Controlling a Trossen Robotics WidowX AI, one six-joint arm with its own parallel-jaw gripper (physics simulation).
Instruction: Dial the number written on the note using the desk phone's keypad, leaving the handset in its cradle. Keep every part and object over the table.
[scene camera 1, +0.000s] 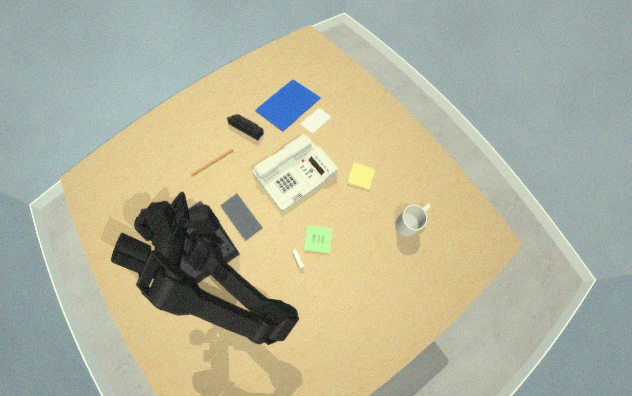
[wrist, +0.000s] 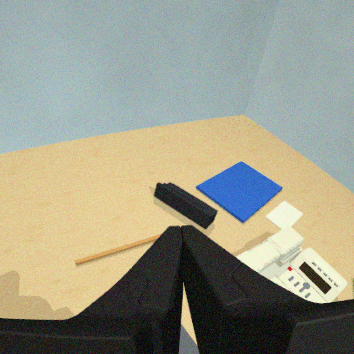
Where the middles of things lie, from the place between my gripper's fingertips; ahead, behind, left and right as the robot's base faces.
My hand is 34 cm above the dark grey slab (scene camera 1: 237, 211) and 8 cm short of it. From my hand the other things lie so: white desk phone (scene camera 1: 313, 168) 32 cm below, 31 cm ahead, 2 cm to the left; handset (scene camera 1: 300, 145) 30 cm below, 30 cm ahead, 7 cm to the left; black stapler (wrist: 193, 208) 32 cm below, 27 cm to the left, 27 cm ahead.
